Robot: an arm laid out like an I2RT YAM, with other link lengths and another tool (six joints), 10 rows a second.
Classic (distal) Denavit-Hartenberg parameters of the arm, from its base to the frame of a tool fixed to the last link. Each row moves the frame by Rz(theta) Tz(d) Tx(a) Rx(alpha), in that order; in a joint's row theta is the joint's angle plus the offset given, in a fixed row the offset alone. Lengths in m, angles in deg.
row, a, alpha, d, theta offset
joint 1, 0.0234, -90.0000, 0.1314, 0.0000
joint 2, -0.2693, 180.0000, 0.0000, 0.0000
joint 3, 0.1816, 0.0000, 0.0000, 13.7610
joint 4, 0.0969, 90.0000, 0.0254, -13.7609
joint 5, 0.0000, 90.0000, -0.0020, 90.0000
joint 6, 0.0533, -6.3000, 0.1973, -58.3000
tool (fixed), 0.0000, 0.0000, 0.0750, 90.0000
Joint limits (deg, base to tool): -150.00..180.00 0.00..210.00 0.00..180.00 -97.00..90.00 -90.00..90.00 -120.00..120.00
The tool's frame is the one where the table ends.
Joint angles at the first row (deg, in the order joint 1, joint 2, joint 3, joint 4, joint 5, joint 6):
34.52 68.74 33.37 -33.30 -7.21 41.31
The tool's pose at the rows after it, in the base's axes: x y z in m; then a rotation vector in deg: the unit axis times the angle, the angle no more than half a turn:
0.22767, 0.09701, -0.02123, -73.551, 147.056, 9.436
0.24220, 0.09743, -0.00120, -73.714, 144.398, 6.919
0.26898, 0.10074, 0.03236, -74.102, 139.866, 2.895
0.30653, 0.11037, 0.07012, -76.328, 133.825, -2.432
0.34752, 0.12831, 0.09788, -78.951, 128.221, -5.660
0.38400, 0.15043, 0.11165, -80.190, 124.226, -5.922
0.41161, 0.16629, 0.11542, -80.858, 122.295, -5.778
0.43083, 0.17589, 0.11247, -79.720, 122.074, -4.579
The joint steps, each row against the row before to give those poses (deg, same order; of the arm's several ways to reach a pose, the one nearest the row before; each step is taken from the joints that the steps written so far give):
-0.05 -0.99 1.25 -1.45 0.98 -0.52
0.04 -1.28 3.82 -3.02 1.72 -1.31
-0.10 -0.27 6.47 -3.30 2.59 -2.60
-0.18 2.81 7.76 -1.20 2.84 -4.81
-1.23 5.59 6.91 1.94 0.48 -5.53
-1.32 6.16 4.88 3.94 -1.41 -3.45
-0.96 5.51 4.07 2.65 -1.16 -1.87
-0.89 4.00 1.97 2.83 -1.19 0.22

